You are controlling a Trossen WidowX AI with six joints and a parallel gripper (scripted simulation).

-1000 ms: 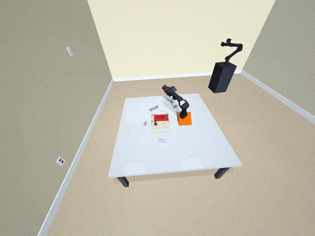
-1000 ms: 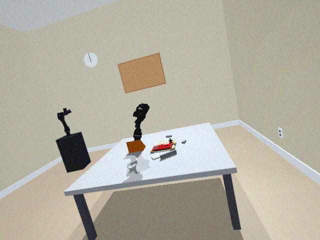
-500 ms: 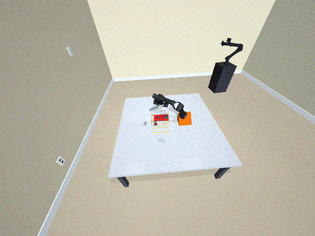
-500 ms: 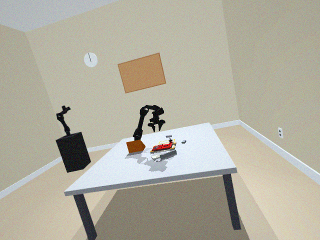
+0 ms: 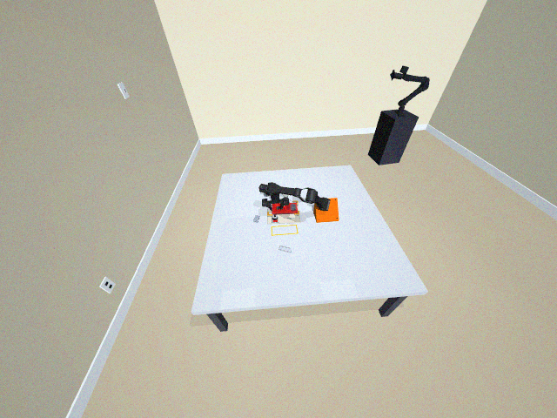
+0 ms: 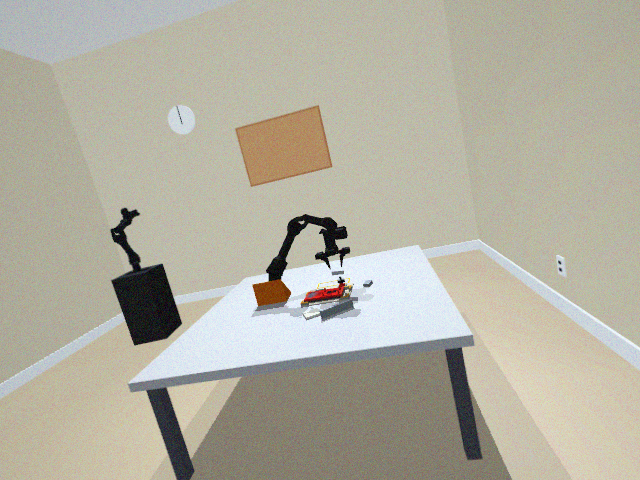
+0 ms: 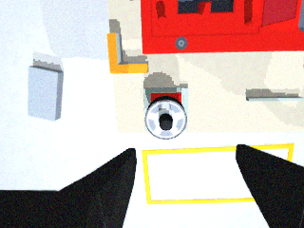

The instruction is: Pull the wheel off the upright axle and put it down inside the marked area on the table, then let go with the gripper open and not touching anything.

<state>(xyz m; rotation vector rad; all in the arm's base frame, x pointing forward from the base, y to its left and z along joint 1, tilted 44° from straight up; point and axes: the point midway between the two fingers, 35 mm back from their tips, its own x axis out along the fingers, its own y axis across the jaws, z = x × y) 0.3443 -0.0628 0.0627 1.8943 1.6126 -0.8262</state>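
The grey block is 15 cm ahead of my gripper tip, 5 cm to the right of it and 10 cm below it.
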